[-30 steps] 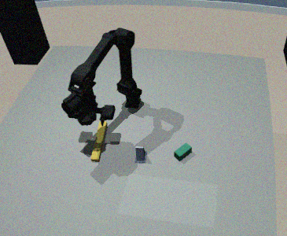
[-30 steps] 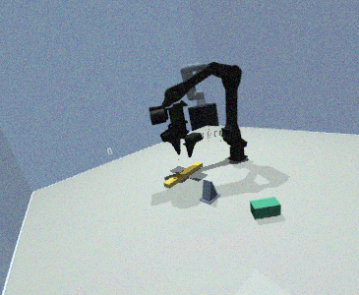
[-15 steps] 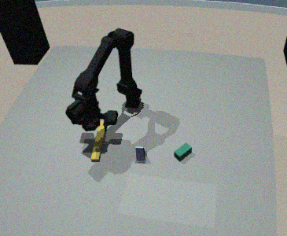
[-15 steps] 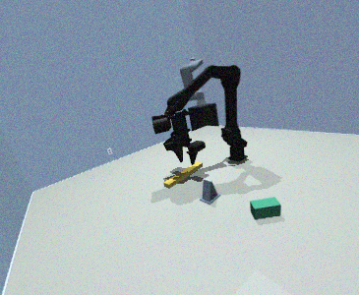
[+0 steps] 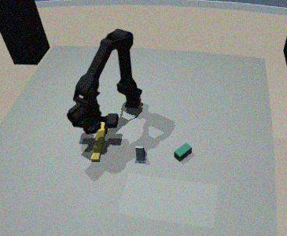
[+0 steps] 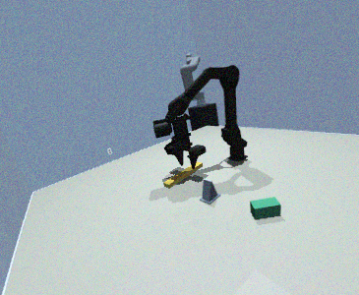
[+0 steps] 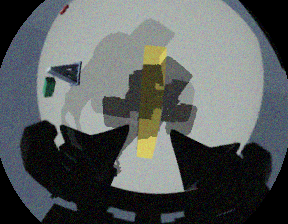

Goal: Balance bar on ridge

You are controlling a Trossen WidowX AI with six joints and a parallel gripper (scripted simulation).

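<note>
Now: the yellow bar 30 mm ahead of my gripper tip, 20 mm below it and 10 mm to the left of it. The rest, counted from my gripper tip: green block 360 mm to the left, 30 mm ahead, 10 mm below.
</note>
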